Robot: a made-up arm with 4 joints.
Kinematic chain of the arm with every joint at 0, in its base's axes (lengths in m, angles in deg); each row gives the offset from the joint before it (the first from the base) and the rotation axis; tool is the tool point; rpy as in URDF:
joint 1: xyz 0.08 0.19 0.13 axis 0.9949 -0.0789 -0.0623
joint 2: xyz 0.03 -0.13 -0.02 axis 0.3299 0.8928 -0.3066
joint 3: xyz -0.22 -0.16 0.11 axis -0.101 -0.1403 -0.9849
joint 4: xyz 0 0.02 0.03 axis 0.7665 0.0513 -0.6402
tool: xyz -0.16 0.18 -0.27 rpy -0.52 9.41 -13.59
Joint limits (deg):
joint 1: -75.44..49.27
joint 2: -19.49..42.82
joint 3: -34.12..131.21
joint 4: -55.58..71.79
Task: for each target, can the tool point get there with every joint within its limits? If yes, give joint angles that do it. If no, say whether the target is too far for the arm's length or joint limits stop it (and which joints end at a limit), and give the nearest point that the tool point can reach.
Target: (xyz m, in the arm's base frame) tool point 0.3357 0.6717 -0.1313
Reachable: no: joint limits stop it (at a limit: joint 1, joint 2, joint 4) | nearest point 0.1346 0.4526 0.1425 | short by 0.404 m
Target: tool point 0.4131 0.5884 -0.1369
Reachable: no: joint limits stop it (at a limit: joint 1, joint 2, joint 4) | nearest point 0.1734 0.4088 0.1418 | short by 0.409 m
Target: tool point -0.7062 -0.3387 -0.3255
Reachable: no: too far | nearest point -0.3039 -0.1192 -0.1360 | short by 0.496 m
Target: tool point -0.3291 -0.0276 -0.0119
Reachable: yes | joints 5.25 12.34 -1.36 -29.57
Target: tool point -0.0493 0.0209 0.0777
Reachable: yes | joints -56.49 -11.06 35.18 10.75
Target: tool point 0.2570 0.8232 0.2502
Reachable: no: joint limits stop it (at a limit: joint 2, joint 4) | nearest point 0.0170 0.5627 0.2085 | short by 0.357 m
